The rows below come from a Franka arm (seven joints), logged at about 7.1 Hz.
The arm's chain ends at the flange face. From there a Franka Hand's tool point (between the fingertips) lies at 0.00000 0.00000 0.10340 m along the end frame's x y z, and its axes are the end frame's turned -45 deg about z.
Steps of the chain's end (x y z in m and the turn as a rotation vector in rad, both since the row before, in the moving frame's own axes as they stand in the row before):
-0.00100 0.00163 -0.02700 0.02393 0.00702 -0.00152
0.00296 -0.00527 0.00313 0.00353 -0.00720 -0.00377
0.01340 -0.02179 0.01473 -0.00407 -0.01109 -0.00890
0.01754 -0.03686 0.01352 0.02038 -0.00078 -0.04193
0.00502 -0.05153 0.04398 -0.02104 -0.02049 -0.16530
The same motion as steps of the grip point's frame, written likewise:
0.00040 -0.00079 -0.02703 0.01196 0.02188 -0.00152
0.00555 -0.00242 0.00313 0.00759 -0.00260 -0.00377
0.02377 -0.00644 0.01472 0.00496 -0.01072 -0.00890
0.03987 -0.01524 0.01350 0.01496 0.01386 -0.04193
0.03697 -0.03260 0.04394 -0.00039 -0.02937 -0.16530

